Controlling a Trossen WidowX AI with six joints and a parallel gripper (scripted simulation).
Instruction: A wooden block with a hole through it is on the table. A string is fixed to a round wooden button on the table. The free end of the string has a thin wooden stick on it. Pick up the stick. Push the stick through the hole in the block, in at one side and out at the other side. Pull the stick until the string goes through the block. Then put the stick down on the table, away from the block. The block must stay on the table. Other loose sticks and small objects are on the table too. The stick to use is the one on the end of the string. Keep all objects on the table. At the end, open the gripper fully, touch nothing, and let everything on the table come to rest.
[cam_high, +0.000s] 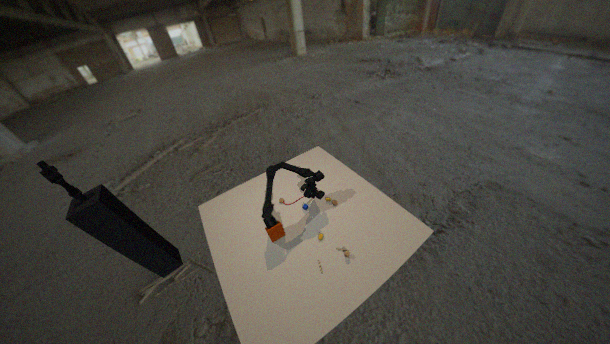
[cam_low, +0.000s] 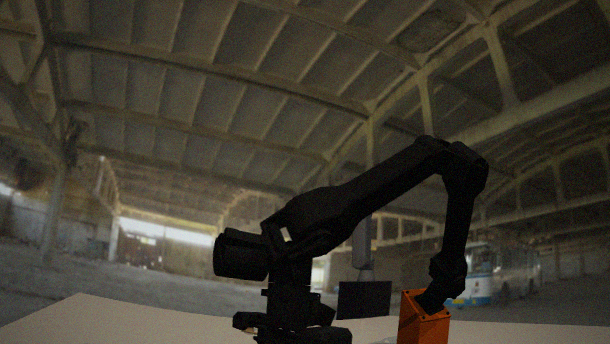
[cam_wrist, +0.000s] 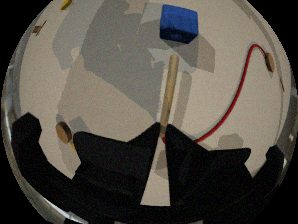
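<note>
Right now my gripper tip is 10 cm past the blue block and 2 cm to the left of it. From my gripper tip the other things lie so: yellow block: 19 cm behind, 27 cm to the right, 1 cm below; then small wooden block: 16 cm behind, 48 cm to the right.
</note>
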